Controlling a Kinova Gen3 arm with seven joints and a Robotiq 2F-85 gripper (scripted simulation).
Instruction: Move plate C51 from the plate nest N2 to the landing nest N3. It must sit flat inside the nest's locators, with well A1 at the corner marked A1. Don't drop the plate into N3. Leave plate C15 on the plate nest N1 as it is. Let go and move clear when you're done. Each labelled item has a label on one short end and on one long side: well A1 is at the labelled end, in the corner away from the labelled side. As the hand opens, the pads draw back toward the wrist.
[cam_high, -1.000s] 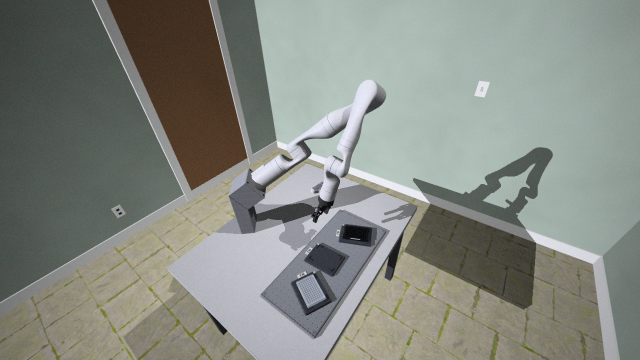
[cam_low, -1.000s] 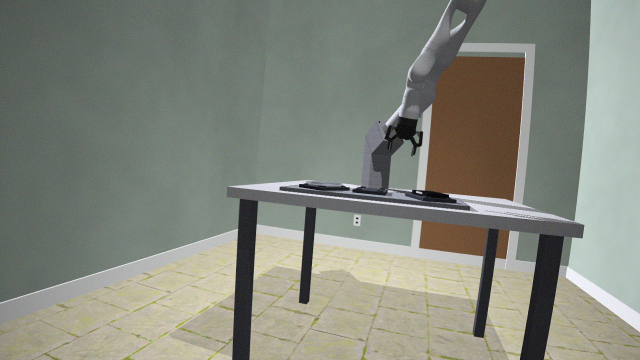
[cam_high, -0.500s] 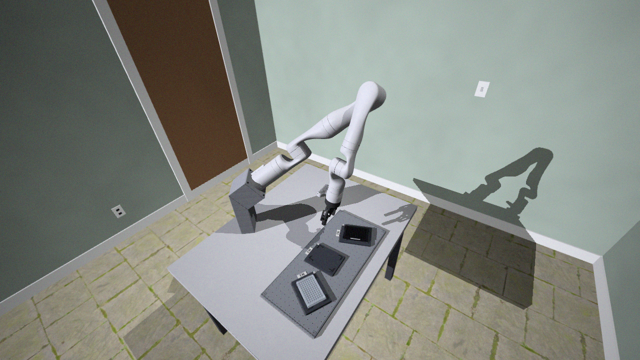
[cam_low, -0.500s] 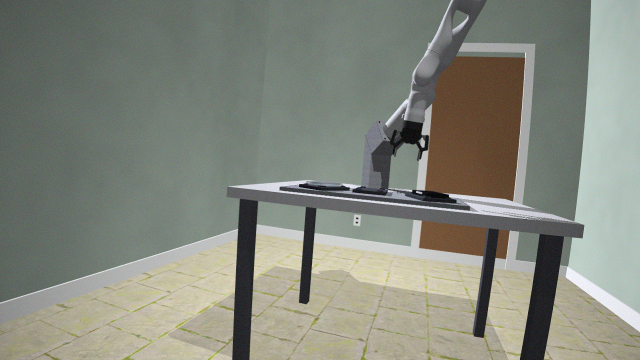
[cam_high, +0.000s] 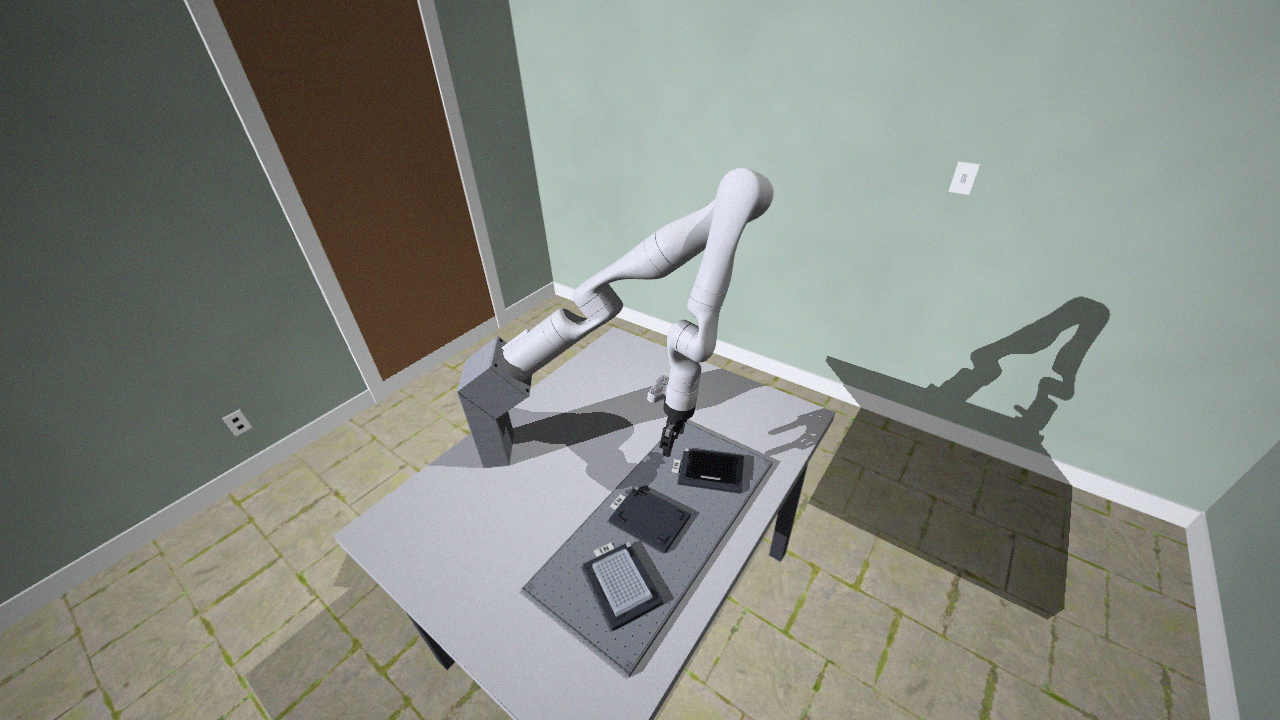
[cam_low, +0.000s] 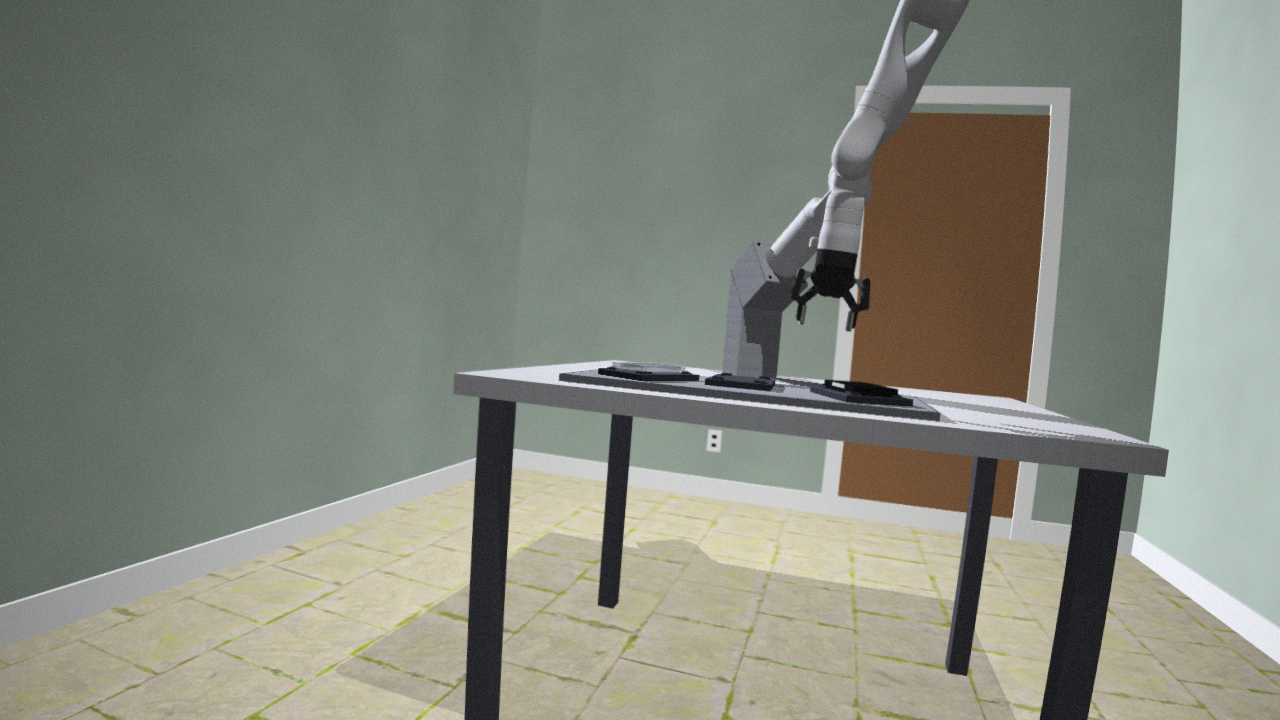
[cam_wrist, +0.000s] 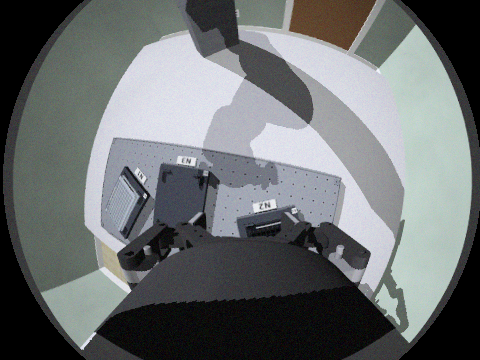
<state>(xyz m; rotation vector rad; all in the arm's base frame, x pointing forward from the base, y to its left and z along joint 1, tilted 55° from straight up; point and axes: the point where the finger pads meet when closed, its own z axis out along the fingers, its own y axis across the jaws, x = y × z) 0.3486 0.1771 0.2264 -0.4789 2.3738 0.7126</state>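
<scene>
Right now the plate nest N2 is 40 mm ahead of my hand, 100 mm to the left of it and 120 mm below it. The rest, counted from my hand: N2 tag: 20 mm behind, 30 mm to the left, 130 mm below; then N3 tag: 170 mm to the right, 130 mm below; then landing nest N3: 90 mm ahead, 120 mm to the right, 120 mm below.
</scene>
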